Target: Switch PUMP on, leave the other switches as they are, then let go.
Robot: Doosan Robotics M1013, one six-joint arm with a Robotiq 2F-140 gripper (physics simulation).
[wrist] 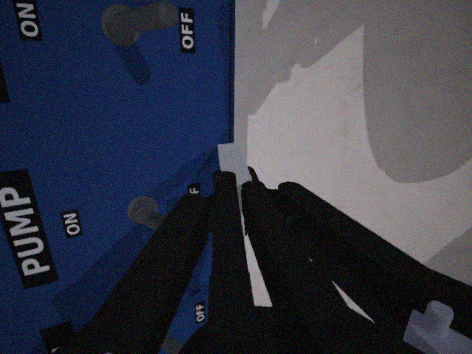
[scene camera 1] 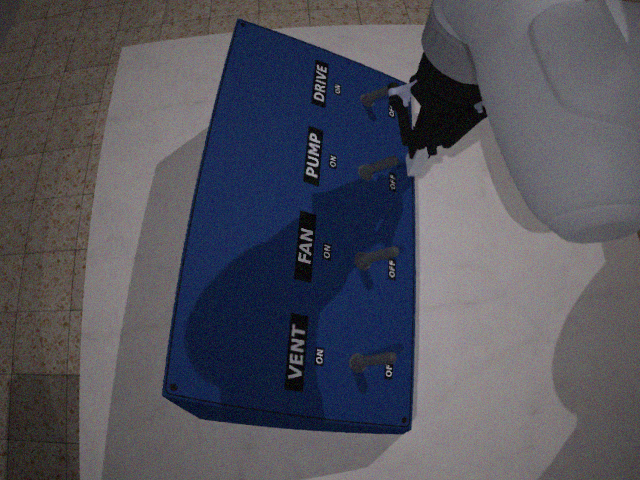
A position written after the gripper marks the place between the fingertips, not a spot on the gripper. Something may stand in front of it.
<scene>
In view: the gripper (scene camera 1: 412, 167) and a blue switch panel (scene camera 1: 274, 305).
The gripper shows as well in the wrist view (wrist: 228, 160). The blue switch panel also shows in the wrist view (wrist: 106, 124).
</scene>
